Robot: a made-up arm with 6 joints.
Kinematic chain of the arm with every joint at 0, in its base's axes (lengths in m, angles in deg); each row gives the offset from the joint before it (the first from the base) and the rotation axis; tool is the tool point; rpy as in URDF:
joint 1: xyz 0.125 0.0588 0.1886 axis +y
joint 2: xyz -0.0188 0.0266 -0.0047 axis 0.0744 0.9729 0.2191
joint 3: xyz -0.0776 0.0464 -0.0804 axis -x
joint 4: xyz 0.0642 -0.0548 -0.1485 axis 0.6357 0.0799 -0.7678
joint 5: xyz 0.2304 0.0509 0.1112 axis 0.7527 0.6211 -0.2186
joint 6: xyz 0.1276 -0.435 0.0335 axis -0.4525 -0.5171 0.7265
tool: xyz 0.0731 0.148 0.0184 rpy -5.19 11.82 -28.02
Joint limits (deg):
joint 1: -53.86..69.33
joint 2: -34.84..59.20
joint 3: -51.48..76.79
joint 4: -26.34..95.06
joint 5: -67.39..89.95
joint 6: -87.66..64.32
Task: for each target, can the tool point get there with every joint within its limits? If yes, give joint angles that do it. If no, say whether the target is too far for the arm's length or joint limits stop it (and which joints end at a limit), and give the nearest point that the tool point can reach.
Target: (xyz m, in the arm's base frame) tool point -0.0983 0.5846 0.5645
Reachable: no: joint limits stop it (at a limit: joint 1, joint 2, joint 3, joint 4, joint 6) | nearest point -0.2008 0.6110 0.5209 | short by 0.115 m
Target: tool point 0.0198 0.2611 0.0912
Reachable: no: joint limits stop it (at a limit: joint 1, joint 2, joint 4, joint 5) | nearest point 0.0451 0.3582 0.0132 | short by 0.127 m
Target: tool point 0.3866 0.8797 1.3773
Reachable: no: too far | nearest point 0.2356 0.4327 0.6911 | short by 0.833 m
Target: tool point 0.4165 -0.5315 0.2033
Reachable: yes | joints 2.86 42.35 40.60 58.79 -21.32 -70.34
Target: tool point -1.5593 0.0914 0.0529
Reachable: no: too far | nearest point -0.7988 0.0857 0.1142 | short by 0.763 m
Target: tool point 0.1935 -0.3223 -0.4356
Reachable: yes | joints -11.27 42.17 -35.37 34.58 -21.61 -75.36
